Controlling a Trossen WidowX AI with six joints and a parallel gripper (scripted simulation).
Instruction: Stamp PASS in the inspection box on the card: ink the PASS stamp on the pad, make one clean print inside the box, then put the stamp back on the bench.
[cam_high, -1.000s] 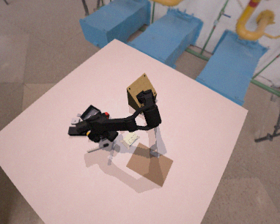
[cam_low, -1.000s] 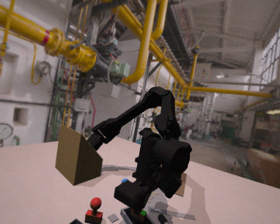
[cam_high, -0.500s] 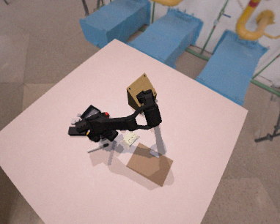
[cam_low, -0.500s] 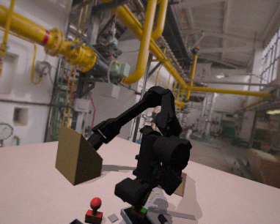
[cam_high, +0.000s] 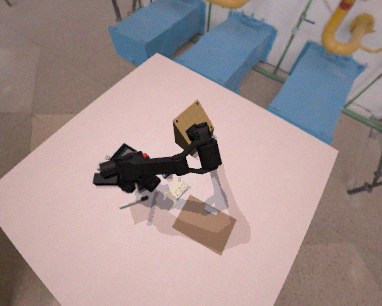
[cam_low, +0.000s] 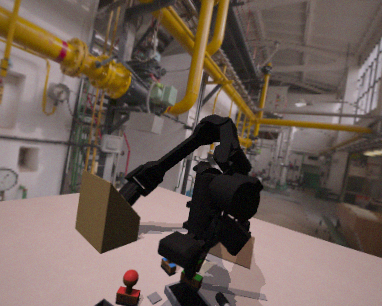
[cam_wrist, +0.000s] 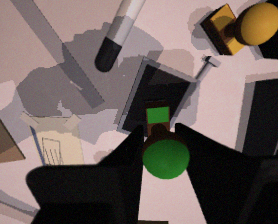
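My gripper tip is 60 mm above the ink pad. Round my gripper tip: green-knobbed stamp: right at my gripper tip; then marker: 80 mm ahead, 50 mm below, 40 mm to the left; then orange stamp: 80 mm ahead, 60 mm to the right, 40 mm below.
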